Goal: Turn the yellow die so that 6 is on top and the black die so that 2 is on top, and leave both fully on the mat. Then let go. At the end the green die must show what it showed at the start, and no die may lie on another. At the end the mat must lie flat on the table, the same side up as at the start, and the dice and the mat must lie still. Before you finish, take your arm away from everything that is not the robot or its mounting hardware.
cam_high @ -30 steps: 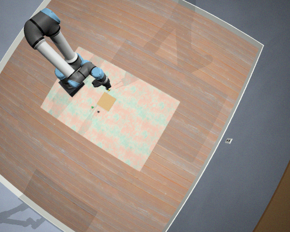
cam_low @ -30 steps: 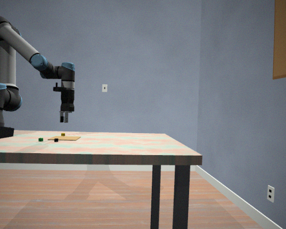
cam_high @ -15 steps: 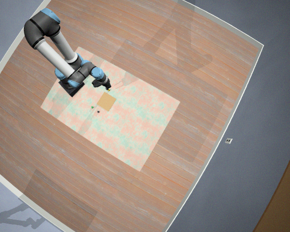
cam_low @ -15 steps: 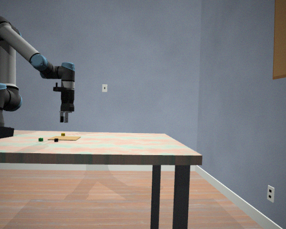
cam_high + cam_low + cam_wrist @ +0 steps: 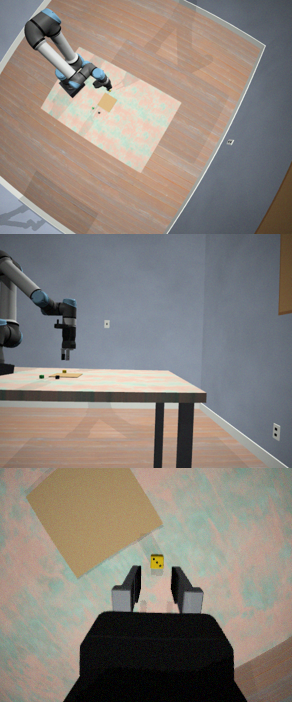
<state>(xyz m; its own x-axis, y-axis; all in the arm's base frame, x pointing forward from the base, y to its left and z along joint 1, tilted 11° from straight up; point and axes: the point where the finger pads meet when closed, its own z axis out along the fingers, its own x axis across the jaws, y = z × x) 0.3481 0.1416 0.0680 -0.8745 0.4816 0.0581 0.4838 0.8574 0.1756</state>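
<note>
The yellow die is 80 mm below my hand. From my hand the other things lie so: black die 230 mm to the right, 80 mm below, 40 mm ahead; tan mat 110 mm to the right, 90 mm below, 40 mm ahead; green die 230 mm to the right, 80 mm below, 40 mm behind.
</note>
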